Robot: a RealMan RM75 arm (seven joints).
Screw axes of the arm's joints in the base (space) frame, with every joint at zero. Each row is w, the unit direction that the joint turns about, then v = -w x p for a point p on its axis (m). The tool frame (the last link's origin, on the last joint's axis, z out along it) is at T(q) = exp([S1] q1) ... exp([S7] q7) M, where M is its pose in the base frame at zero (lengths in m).
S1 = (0, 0, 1, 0, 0, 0)
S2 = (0, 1, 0, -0.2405, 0, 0)
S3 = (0, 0, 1, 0, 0, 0)
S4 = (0, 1, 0, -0.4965, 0, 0)
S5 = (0, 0, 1, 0, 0, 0)
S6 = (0, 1, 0, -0.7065, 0, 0)
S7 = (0, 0, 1, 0, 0, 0)
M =
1 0 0 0
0 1 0 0
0 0 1 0.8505
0 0 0 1
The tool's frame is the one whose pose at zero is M.
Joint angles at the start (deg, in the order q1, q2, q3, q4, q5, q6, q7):
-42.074, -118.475, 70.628, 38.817, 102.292, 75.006, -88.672
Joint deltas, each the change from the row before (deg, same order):
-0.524, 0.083, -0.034, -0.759, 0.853, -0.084, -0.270
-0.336, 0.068, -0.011, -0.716, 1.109, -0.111, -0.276
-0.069, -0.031, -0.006, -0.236, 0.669, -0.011, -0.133
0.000, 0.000, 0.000, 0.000, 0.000, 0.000, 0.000
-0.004, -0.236, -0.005, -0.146, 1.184, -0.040, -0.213
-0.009, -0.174, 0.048, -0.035, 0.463, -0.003, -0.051
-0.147, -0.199, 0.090, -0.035, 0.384, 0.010, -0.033
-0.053, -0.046, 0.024, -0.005, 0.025, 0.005, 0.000
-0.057, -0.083, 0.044, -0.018, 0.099, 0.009, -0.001
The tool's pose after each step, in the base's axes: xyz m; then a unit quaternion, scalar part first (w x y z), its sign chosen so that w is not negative. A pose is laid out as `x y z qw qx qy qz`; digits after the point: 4 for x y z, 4 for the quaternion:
-0.1628 0.3743 -0.0582 0.0502 -0.9786 -0.1234 -0.1571
-0.1658 0.3740 -0.0601 0.0474 -0.9799 -0.1265 -0.1466
-0.1676 0.3733 -0.0612 0.0456 -0.9807 -0.1277 -0.1409
-0.1676 0.3733 -0.0612 0.0456 -0.9807 -0.1277 -0.1409
-0.1698 0.3716 -0.0639 0.0426 -0.9819 -0.1287 -0.1322
-0.1702 0.3705 -0.0655 0.0406 -0.9824 -0.1285 -0.1290
-0.1695 0.3697 -0.0674 0.0381 -0.9831 -0.1269 -0.1264
-0.1690 0.3696 -0.0677 0.0375 -0.9832 -0.1264 -0.1263
-0.1686 0.3693 -0.0685 0.0364 -0.9834 -0.1258 -0.1257

